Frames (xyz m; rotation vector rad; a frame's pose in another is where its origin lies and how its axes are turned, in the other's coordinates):
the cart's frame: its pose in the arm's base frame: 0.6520 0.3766 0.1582 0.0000 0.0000 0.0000
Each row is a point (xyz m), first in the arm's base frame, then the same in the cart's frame.
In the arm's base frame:
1: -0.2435 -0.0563 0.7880
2: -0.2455 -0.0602 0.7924
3: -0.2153 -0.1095 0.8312
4: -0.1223 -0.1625 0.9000
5: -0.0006 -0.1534 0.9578
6: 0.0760 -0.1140 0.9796
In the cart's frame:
1: -0.8955 -0.4329 0.6298
2: -0.8975 -0.4368 0.6342
3: -0.8673 -0.4861 0.6730
4: -0.7743 -0.5391 0.7418
5: -0.6526 -0.5300 0.7996
6: -0.5760 -0.4906 0.8214

